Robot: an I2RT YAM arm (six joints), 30 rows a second.
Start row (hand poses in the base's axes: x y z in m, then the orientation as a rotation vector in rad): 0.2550 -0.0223 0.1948 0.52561 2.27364 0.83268
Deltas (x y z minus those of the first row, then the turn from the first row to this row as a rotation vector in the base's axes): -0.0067 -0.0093 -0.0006 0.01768 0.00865 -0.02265; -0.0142 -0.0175 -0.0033 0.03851 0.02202 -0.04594; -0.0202 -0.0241 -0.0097 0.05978 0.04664 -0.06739; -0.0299 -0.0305 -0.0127 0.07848 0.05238 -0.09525; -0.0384 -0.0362 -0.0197 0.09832 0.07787 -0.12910; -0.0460 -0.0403 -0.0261 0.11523 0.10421 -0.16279; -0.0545 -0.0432 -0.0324 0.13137 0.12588 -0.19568; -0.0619 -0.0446 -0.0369 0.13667 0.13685 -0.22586; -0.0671 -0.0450 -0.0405 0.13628 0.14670 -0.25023
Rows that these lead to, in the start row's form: 0.2483 -0.0316 0.1942 0.56299 2.26594 0.84155; 0.2408 -0.0398 0.1915 0.60503 2.26073 0.85325; 0.2348 -0.0464 0.1851 0.65152 2.26573 0.86528; 0.2251 -0.0528 0.1821 0.69341 2.25107 0.87248; 0.2166 -0.0585 0.1751 0.75338 2.24983 0.87593; 0.2090 -0.0626 0.1687 0.81248 2.24943 0.87558; 0.2005 -0.0655 0.1624 0.86774 2.24472 0.87484; 0.1931 -0.0669 0.1579 0.90869 2.23560 0.86361; 0.1879 -0.0673 0.1543 0.94009 2.23047 0.84883
